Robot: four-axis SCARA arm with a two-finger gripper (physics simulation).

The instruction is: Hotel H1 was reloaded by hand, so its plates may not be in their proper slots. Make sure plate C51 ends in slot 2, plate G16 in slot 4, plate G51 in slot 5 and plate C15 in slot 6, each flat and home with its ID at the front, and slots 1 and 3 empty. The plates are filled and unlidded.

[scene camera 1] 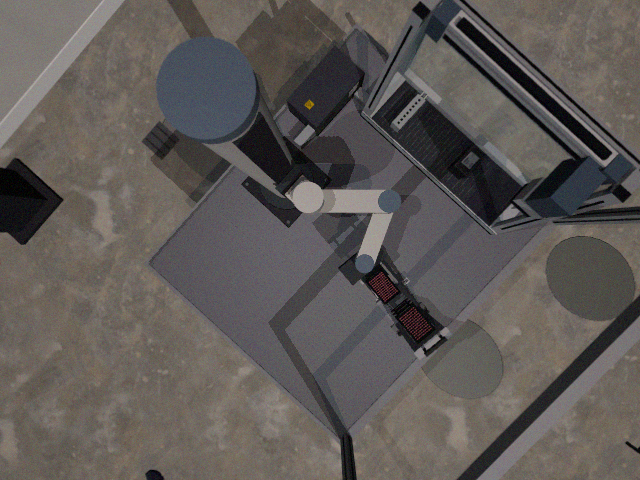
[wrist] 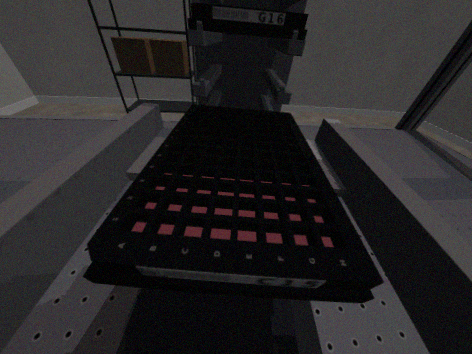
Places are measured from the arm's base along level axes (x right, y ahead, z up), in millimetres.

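Where they show: gripper, fingertip midpoint: (scene camera 1: 387,291) (wrist: 240,126).
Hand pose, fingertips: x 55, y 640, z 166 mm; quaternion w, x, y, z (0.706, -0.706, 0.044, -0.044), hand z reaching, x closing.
Observation:
Things, the pixels of their top centre, and the offset from my fingertips. "spot": a spot on its surface instead.
- plate C15 at its top centre: (wrist: 239,147) (scene camera 1: 383,286) dx -3, dy -22, dz -2 mm
- Plate G16 at its top centre: (wrist: 247,15) dx +15, dy +120, dz +60 mm
- red-welled plate at its top centre: (scene camera 1: 415,323) dx +15, dy +120, dz +131 mm
- dark box at a spot on its surface: (scene camera 1: 326,85) spot: dx -461, dy -760, dz -38 mm
My gripper (scene camera 1: 382,285) (wrist: 240,126) is shut on plate C15 (scene camera 1: 385,289) (wrist: 225,212), a black plate with red wells. Its ID is on the edge nearest the wrist camera, dim but legible. The plate is outside the hotel, in front of it and apart from its rails. Hotel H1 (scene camera 1: 433,342) (wrist: 244,60) stands beyond. Plate G16 (wrist: 250,25) sits in it, higher than the held plate, ID facing front. Empty rails show below G16; their slot numbers are not legible. A red-welled plate (scene camera 1: 415,323) shows from above in the hotel, its ID hidden. C51 and G51 cannot be made out.
A large framed enclosure (scene camera 1: 426,170) stands at the upper right of the deck. A dark box (scene camera 1: 326,85) with a yellow label stands beside it. The arm's column (scene camera 1: 206,87) is at upper left. A shelf with brown boxes (wrist: 150,56) shows behind the hotel.

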